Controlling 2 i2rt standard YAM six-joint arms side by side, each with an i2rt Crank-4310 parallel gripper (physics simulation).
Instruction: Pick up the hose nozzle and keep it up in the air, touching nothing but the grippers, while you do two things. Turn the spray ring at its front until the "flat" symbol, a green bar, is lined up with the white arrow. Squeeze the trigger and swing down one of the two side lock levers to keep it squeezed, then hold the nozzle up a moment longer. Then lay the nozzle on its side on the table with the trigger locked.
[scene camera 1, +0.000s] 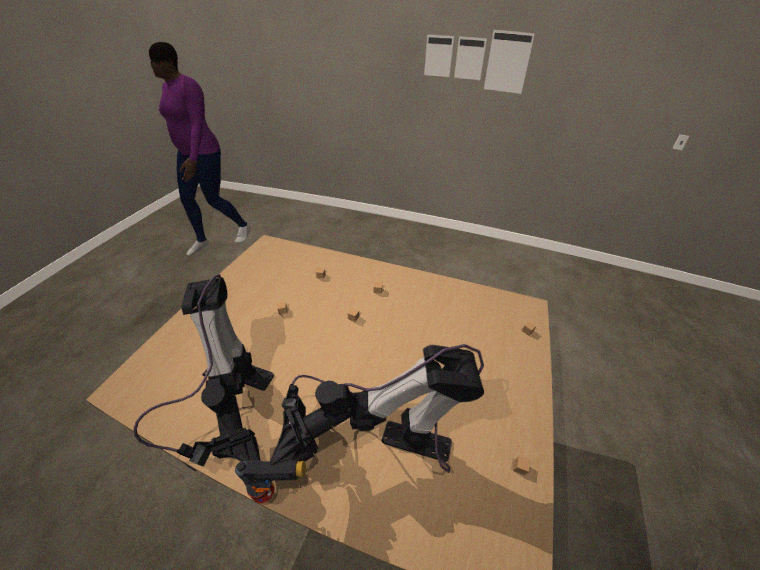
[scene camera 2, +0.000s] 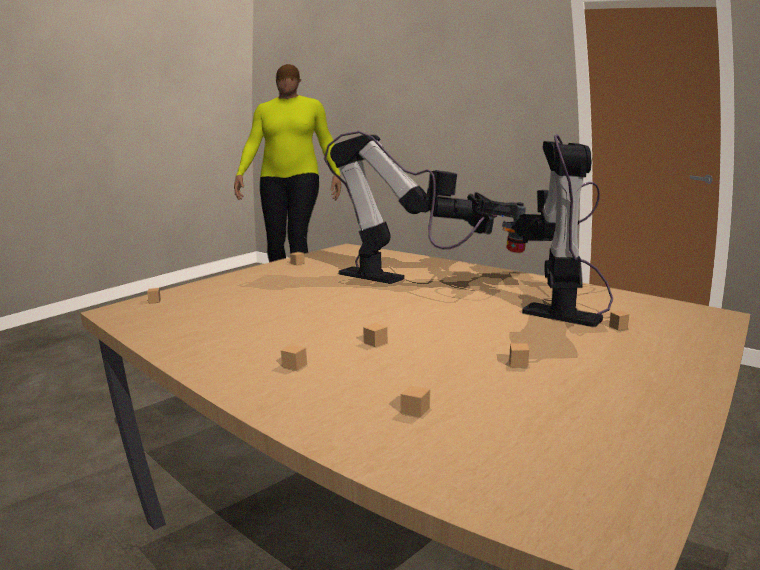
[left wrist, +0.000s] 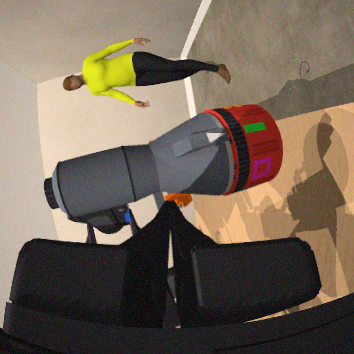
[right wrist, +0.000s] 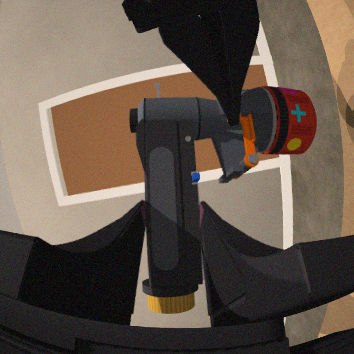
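Observation:
The grey hose nozzle is held up off the table. My right gripper is shut on its handle. The red spray ring is at its front. In the left wrist view the green bar is lined up with the white arrow. My left gripper is shut and empty, its tips at the upper end of the orange lock lever. The trigger stands apart from the handle; its far side is hidden.
Several small wooden cubes, such as one cube at the right and another cube at the front, lie on the wooden table. A person in purple and a person in yellow stand beyond it.

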